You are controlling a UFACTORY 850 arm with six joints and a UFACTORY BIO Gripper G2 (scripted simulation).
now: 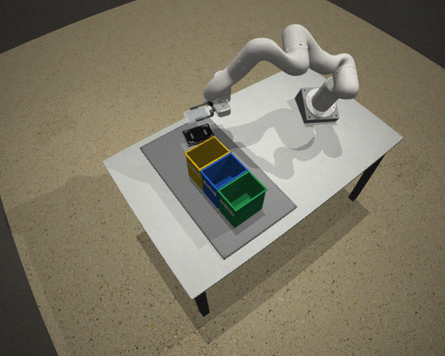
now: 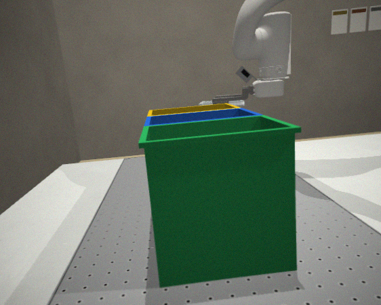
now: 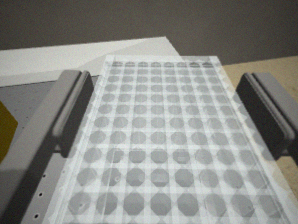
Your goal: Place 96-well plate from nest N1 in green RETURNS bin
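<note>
The green bin lies 10 mm behind my hand, 530 mm to the left of it and 90 mm below it. Round my hand: yellow bin: 50 mm ahead, 270 mm to the left, 90 mm below; clear 96-well plate: 10 mm below; black plate nest N1: 170 mm below.
</note>
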